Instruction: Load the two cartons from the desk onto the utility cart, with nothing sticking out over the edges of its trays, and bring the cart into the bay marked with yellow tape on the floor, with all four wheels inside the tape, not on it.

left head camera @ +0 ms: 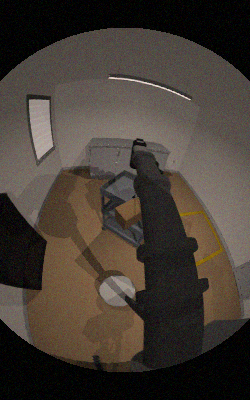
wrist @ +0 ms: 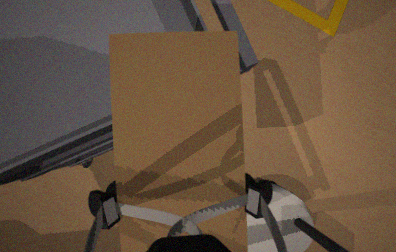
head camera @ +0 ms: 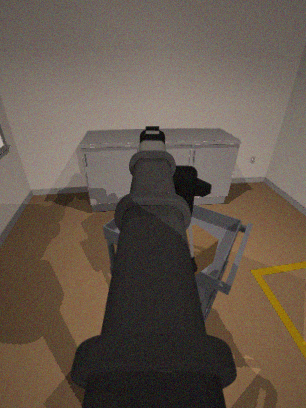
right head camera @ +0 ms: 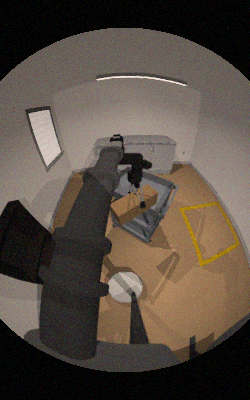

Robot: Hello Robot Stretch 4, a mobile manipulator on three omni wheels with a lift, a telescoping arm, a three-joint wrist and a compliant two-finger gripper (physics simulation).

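Where they show: gripper, fingertip midpoint: (left head camera: 139, 206) (wrist: 182, 191) (right head camera: 135, 201); robot's base, origin of the base link: (left head camera: 116, 289) (right head camera: 125, 285).
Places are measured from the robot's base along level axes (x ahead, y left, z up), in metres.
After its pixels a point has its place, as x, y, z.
My gripper (right head camera: 136, 197) @[0.570, -0.088, 0.989] (wrist: 182, 191) @[0.570, -0.088, 0.989] is shut on a brown carton (left head camera: 129, 210) @[0.496, -0.011, 1.025] (right head camera: 127, 210) @[0.467, -0.038, 1.022] (wrist: 175, 100) @[0.623, -0.156, 1.032], one finger on each side. The grey utility cart (head camera: 215, 217) @[1.051, -0.383, 0.800] (left head camera: 120, 187) @[1.019, 0.036, 0.766] (right head camera: 163, 200) @[0.721, -0.339, 0.829] (wrist: 55, 80) @[0.865, -0.086, 0.767] stands turned at an angle below my arm. In the head views the carton overlaps the cart's near side; its height above the top tray is hard to tell. In the wrist view the carton covers part of the tray's edge. The yellow tape bay (head camera: 277, 305) @[0.950, -1.044, -0.027] (left head camera: 213, 230) @[0.859, -2.152, -0.016] (right head camera: 192, 236) @[0.697, -1.071, -0.026] (wrist: 302, 16) @[0.398, -1.093, -0.026] lies right of the cart. The second carton and the desk do not show.
A low grey cabinet (head camera: 110, 175) @[2.223, 0.466, 0.504] (left head camera: 102, 159) @[2.226, 0.444, 0.520] (right head camera: 162, 152) @[2.377, -0.731, 0.602] stands against the far wall behind the cart. A round white disc (left head camera: 116, 295) @[-0.062, 0.006, 0.187] (right head camera: 120, 290) @[-0.050, 0.040, 0.187] shows low in both side head views, nearer than the cart. My arm hides part of the cart.
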